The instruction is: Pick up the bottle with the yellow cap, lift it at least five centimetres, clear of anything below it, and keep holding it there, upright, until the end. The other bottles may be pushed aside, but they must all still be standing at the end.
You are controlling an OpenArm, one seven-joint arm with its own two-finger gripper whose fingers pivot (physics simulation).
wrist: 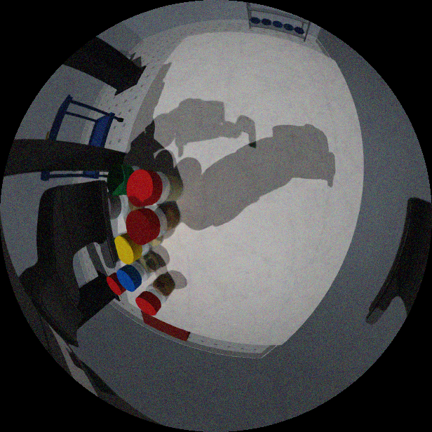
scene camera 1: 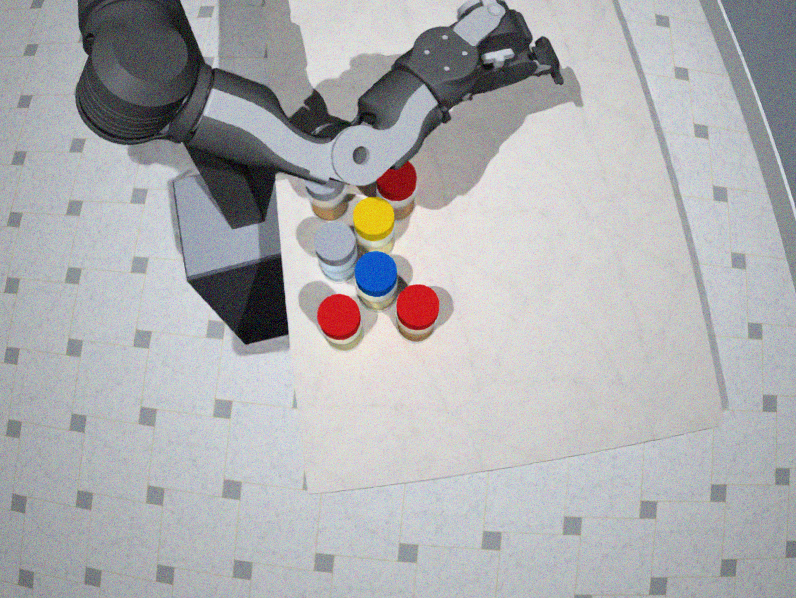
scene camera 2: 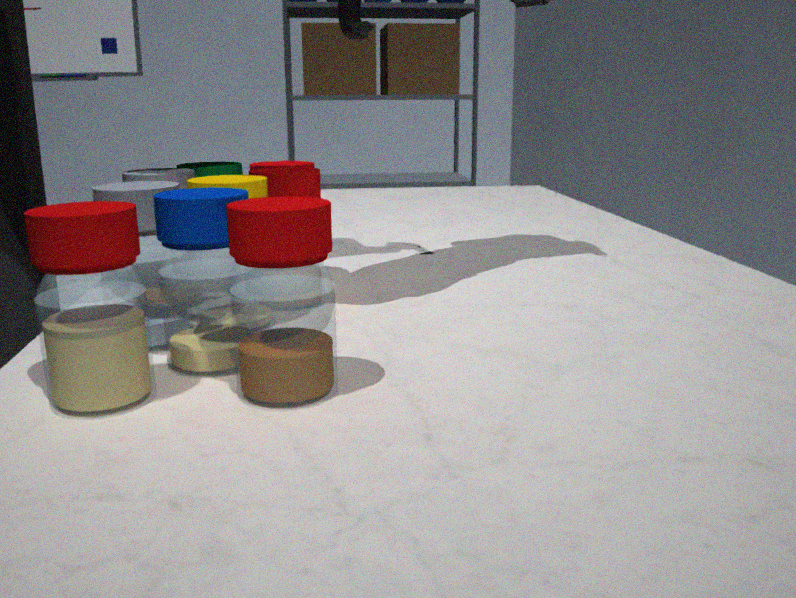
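Observation:
The bottle with the yellow cap stands upright on the table inside a close group. A blue-capped bottle stands on its near side, a grey-capped one at its left, and a red-capped one behind it to the right. My gripper is open and empty, high above the table and well to the right of and behind the group. Its fingers stand wide apart in the wrist view. The yellow-capped bottle's lower part is largely hidden.
Two red-capped bottles stand at the group's near end. Another grey-capped bottle, a green-capped one and a further red-capped one stand at its far end. My forearm passes over that end. The table's left edge is close.

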